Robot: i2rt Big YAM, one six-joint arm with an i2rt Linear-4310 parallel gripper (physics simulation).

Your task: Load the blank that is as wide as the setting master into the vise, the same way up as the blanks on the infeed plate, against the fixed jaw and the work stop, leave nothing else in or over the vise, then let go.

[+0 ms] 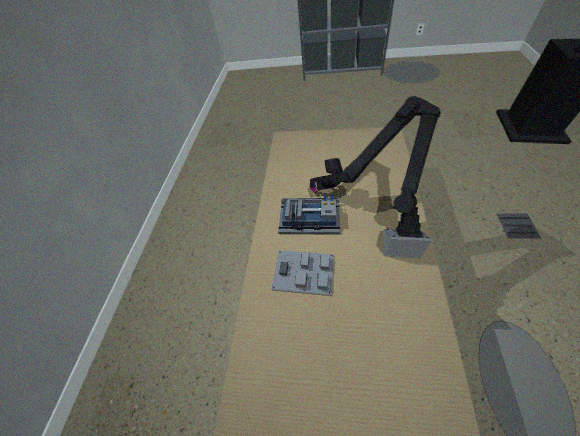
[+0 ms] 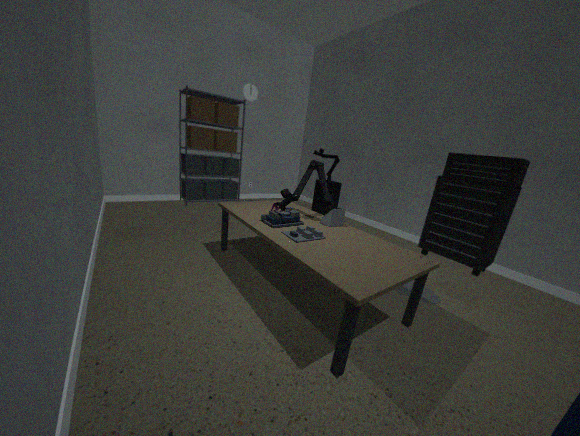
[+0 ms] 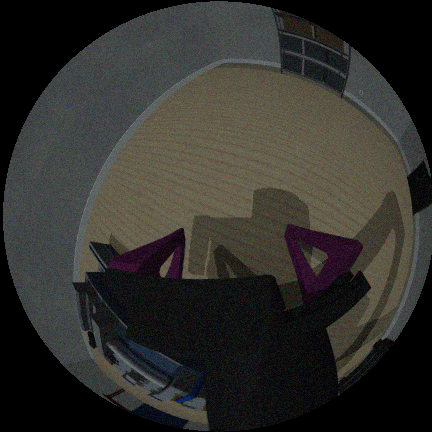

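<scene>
The vise [image 1: 312, 219] [image 2: 282, 220] [image 3: 155, 356] has a dark base, blue bed and grey jaws at its left; a grey block with blue and yellow parts stands at its right end. Whether anything sits between its jaws is too small to tell. The infeed plate [image 1: 286, 283] [image 2: 301, 240] bears several light grey blanks, such as one blank [image 1: 300, 278] and another blank [image 1: 325, 261], and a dark block [image 1: 283, 268] near its left edge. Which piece is the setting master is unclear. My gripper [image 1: 313, 187] [image 2: 275, 206] [image 3: 237, 232] is open and empty, just beyond the vise's far side, above the table.
The table [image 1: 350, 340] [image 2: 370, 265] carries the vise, the plate and the arm's grey base [image 1: 406, 245] at its right edge. The vise lies between my gripper and the infeed plate. The arm's shadow falls on the wood beneath the fingers. A shelf unit stands beyond the table.
</scene>
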